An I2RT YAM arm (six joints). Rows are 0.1 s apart.
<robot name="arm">
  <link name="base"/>
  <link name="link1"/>
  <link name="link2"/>
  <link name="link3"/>
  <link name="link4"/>
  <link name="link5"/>
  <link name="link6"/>
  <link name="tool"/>
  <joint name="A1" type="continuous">
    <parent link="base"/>
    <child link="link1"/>
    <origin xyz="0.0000 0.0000 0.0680" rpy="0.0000 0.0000 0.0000"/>
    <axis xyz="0 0 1"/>
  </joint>
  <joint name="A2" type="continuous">
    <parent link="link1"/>
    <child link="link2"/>
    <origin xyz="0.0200 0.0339 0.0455" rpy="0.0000 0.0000 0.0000"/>
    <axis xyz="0 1 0"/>
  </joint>
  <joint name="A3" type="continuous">
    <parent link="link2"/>
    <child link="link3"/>
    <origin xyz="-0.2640 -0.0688 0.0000" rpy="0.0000 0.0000 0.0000"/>
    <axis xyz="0 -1 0"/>
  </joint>
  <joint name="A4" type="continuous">
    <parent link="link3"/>
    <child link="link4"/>
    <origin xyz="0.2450 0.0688 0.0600" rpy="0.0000 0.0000 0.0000"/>
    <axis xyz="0 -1 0"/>
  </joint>
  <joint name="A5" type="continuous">
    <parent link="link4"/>
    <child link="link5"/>
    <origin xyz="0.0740 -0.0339 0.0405" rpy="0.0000 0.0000 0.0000"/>
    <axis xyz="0 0 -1"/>
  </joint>
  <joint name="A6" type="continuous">
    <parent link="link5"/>
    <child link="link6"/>
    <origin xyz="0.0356 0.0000 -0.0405" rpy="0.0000 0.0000 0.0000"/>
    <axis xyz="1 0 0"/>
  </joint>
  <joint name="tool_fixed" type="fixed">
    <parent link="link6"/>
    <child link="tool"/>
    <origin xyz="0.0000 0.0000 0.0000" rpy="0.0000 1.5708 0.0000"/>
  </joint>
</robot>
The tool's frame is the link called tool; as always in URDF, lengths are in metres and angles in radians. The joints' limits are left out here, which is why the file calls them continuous.
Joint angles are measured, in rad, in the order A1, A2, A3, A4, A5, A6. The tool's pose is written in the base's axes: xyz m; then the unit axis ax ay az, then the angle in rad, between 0 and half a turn. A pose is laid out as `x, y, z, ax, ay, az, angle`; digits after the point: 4 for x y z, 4 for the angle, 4 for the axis.
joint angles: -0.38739 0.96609 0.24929 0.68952 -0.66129 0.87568
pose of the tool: 0.1898, -0.0538, 0.2122, 0.2678, 0.8385, 0.4745, 1.8948
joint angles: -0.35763 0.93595 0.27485 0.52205 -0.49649 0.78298
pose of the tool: 0.1914, -0.0534, 0.2084, 0.3189, 0.8647, 0.3882, 1.8975
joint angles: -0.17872 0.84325 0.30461 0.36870 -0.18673 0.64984
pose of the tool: 0.1910, -0.0278, 0.2181, 0.3165, 0.9076, 0.2758, 1.8361
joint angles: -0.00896 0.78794 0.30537 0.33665 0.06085 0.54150
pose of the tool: 0.1870, -0.0038, 0.2242, 0.2913, 0.9367, 0.1941, 1.7619
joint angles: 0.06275 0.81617 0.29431 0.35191 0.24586 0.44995
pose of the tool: 0.1886, 0.0032, 0.2174, 0.2917, 0.9519, 0.0933, 1.7460
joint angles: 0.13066 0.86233 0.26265 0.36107 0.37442 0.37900
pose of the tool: 0.1885, 0.0116, 0.1999, 0.2686, 0.9631, 0.0146, 1.7929
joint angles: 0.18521 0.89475 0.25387 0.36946 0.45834 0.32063
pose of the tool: 0.1888, 0.0193, 0.1926, 0.2406, 0.9700, -0.0352, 1.8152
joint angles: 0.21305 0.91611 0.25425 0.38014 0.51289 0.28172
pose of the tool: 0.1897, 0.0232, 0.1905, 0.2264, 0.9716, -0.0687, 1.8215
